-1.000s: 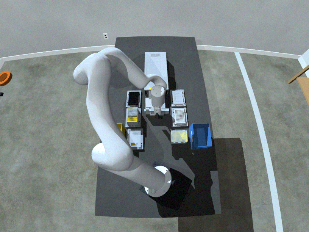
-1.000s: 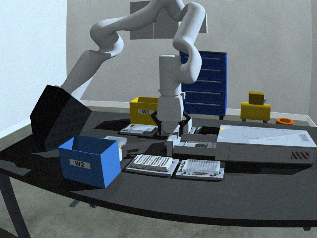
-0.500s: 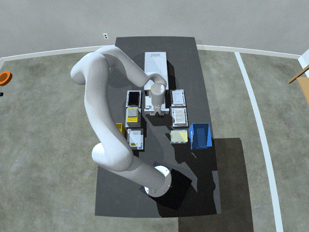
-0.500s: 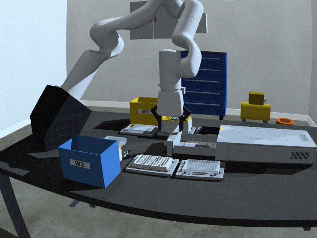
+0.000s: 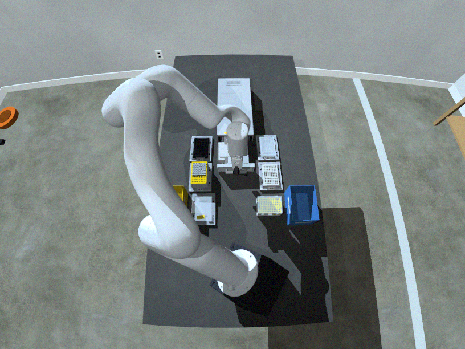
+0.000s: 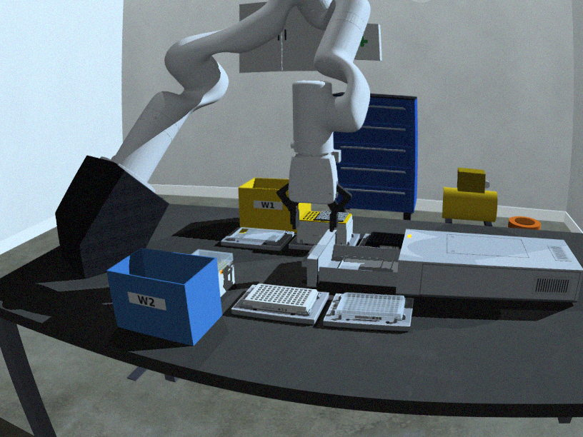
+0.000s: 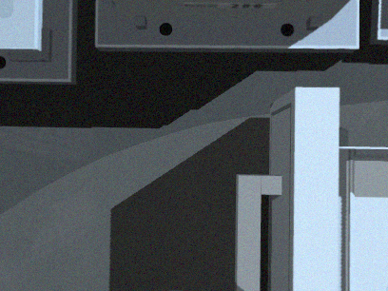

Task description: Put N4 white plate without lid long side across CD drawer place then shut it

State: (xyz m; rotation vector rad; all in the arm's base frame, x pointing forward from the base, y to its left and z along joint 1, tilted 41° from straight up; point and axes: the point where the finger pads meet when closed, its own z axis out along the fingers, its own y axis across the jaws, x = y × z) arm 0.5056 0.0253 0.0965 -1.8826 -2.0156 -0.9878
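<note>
Right now my hand is 1 cm short of the white plate, 19 cm to the left of it and 10 cm above it. The rest, counted from my hand: clear plate 19 cm ahead, 16 cm to the right, 10 cm below; then yellow tip box 6 cm behind, 18 cm to the left, 6 cm below; then drawer 14 cm ahead, 2 cm to the left, 8 cm below.
</note>
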